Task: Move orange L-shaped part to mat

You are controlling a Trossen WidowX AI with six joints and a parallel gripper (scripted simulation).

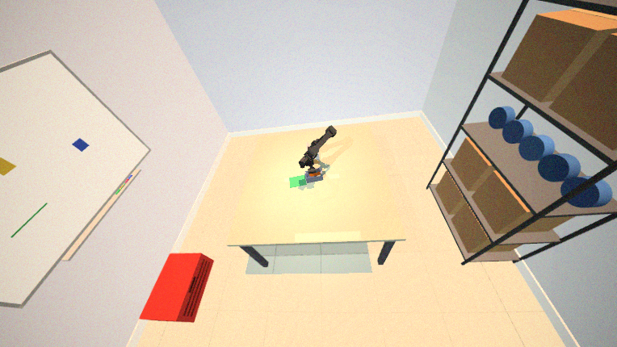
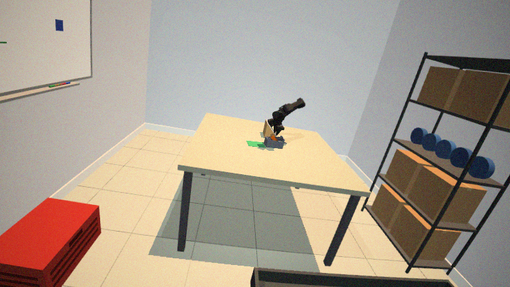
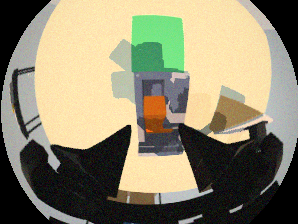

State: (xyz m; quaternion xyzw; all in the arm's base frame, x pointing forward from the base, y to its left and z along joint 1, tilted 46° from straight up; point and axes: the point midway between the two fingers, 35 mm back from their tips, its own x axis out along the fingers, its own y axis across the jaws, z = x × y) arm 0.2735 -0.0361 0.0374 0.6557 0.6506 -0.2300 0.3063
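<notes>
Now: the orange L-shaped part 7 cm below my gripper tip, 3 cm to the left of it and 2 cm behind it. The rest, counted from my gripper tip: green mat: 15 cm to the right, 13 cm below.
</notes>
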